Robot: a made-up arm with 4 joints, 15 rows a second.
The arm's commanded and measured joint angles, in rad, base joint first. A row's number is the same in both.
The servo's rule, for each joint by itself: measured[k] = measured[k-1] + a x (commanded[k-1-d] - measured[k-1]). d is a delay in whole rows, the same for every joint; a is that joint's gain. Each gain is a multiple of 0.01, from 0.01 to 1. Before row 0 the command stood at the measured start. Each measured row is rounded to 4 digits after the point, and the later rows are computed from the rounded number. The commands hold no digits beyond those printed.
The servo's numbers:
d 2
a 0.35 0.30 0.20 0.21
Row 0, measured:
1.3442, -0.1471, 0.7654, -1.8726
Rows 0 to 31, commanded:
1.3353, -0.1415, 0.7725, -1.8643
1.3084, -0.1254, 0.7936, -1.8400
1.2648, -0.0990, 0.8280, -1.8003
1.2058, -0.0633, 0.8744, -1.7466
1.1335, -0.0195, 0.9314, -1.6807
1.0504, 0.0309, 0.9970, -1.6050
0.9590, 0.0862, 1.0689, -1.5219
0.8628, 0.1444, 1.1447, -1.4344
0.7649, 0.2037, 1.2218, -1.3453
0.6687, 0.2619, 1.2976, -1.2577
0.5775, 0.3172, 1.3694, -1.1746
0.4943, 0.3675, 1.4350, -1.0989
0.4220, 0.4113, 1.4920, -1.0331
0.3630, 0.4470, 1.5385, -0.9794
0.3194, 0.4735, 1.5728, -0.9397
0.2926, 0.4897, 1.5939, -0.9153
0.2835, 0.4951, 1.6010, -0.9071
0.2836, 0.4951, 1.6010, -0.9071
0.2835, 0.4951, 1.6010, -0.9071
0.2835, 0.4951, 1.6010, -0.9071
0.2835, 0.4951, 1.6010, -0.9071
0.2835, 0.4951, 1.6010, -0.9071
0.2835, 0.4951, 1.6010, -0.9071
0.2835, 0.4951, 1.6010, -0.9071
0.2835, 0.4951, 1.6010, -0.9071
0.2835, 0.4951, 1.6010, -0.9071
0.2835, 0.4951, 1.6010, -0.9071
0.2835, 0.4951, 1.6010, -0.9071
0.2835, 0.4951, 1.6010, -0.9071
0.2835, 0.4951, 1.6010, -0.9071
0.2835, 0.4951, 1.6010, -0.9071
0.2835, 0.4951, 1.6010, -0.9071
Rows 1 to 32, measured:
1.3442, -0.1471, 0.7654, -1.8726
1.3442, -0.1471, 0.7654, -1.8726
1.3411, -0.1454, 0.7668, -1.8709
1.3297, -0.1394, 0.7722, -1.8644
1.3070, -0.1273, 0.7834, -1.8509
1.2716, -0.1081, 0.8016, -1.8290
1.2233, -0.0815, 0.8276, -1.7979
1.1628, -0.0478, 0.8615, -1.7574
1.0915, -0.0076, 0.9030, -1.7079
1.0115, 0.0380, 0.9513, -1.6505
0.9252, 0.0877, 1.0054, -1.5864
0.8354, 0.1400, 1.0638, -1.5174
0.7451, 0.1932, 1.1249, -1.4454
0.6573, 0.2455, 1.1869, -1.3726
0.5749, 0.2952, 1.2479, -1.3013
0.5007, 0.3407, 1.3060, -1.2337
0.4372, 0.3805, 1.3594, -1.1720
0.3866, 0.4133, 1.4063, -1.1181
0.3505, 0.4378, 1.4452, -1.0738
0.3271, 0.4550, 1.4764, -1.0388
0.3118, 0.4670, 1.5013, -1.0111
0.3019, 0.4754, 1.5212, -0.9893
0.2955, 0.4813, 1.5372, -0.9720
0.2913, 0.4854, 1.5500, -0.9584
0.2886, 0.4883, 1.5602, -0.9476
0.2868, 0.4903, 1.5684, -0.9391
0.2856, 0.4917, 1.5749, -0.9324
0.2849, 0.4927, 1.5801, -0.9271
0.2844, 0.4934, 1.5843, -0.9229
0.2841, 0.4939, 1.5876, -0.9196
0.2839, 0.4943, 1.5903, -0.9170
0.2838, 0.4945, 1.5924, -0.9149

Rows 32 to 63, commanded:
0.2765, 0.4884, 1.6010, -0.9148
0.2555, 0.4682, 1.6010, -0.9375
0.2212, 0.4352, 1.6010, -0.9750
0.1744, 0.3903, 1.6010, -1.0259
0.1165, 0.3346, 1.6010, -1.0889
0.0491, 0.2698, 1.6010, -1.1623
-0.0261, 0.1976, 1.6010, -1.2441
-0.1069, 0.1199, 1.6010, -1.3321
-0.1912, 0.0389, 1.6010, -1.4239
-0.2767, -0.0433, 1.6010, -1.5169
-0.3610, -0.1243, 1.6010, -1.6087
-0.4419, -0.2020, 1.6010, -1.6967
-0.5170, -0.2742, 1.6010, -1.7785
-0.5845, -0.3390, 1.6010, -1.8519
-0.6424, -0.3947, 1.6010, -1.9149
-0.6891, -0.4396, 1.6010, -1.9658
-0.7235, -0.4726, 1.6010, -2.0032
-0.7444, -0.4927, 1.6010, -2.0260
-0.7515, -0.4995, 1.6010, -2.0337
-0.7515, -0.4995, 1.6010, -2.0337
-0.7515, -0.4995, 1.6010, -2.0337
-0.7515, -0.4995, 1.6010, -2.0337
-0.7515, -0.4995, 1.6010, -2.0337
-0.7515, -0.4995, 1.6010, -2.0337
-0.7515, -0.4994, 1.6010, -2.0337
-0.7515, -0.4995, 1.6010, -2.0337
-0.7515, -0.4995, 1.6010, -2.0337
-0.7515, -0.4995, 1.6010, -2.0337
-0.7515, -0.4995, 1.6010, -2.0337
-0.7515, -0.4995, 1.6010, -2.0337
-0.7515, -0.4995, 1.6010, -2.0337
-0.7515, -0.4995, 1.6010, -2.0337
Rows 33 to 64, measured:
0.2837, 0.4947, 1.5941, -0.9133
0.2836, 0.4948, 1.5955, -0.9120
0.2811, 0.4929, 1.5966, -0.9126
0.2721, 0.4855, 1.5975, -0.9178
0.2543, 0.4704, 1.5982, -0.9298
0.2263, 0.4464, 1.5988, -0.9500
0.1879, 0.4129, 1.5992, -0.9792
0.1393, 0.3700, 1.5996, -1.0177
0.0814, 0.3183, 1.5999, -1.0652
0.0155, 0.2588, 1.6001, -1.1212
-0.0568, 0.1928, 1.6003, -1.1848
-0.1338, 0.1220, 1.6004, -1.2545
-0.2133, 0.0481, 1.6005, -1.3289
-0.2933, -0.0269, 1.6006, -1.4061
-0.3716, -0.1011, 1.6007, -1.4843
-0.4461, -0.1725, 1.6008, -1.5615
-0.5148, -0.2392, 1.6008, -1.6357
-0.5758, -0.2993, 1.6008, -1.7050
-0.6275, -0.3513, 1.6008, -1.7676
-0.6684, -0.3937, 1.6008, -1.8219
-0.6975, -0.4254, 1.6008, -1.8664
-0.7164, -0.4476, 1.6008, -1.9015
-0.7287, -0.4632, 1.6008, -1.9293
-0.7367, -0.4741, 1.6008, -1.9512
-0.7419, -0.4817, 1.6008, -1.9685
-0.7453, -0.4870, 1.6008, -1.9822
-0.7475, -0.4907, 1.6008, -1.9930
-0.7489, -0.4933, 1.6008, -2.0015
-0.7498, -0.4952, 1.6008, -2.0083
-0.7504, -0.4965, 1.6008, -2.0136
-0.7508, -0.4974, 1.6008, -2.0178
-0.7510, -0.4980, 1.6008, -2.0211

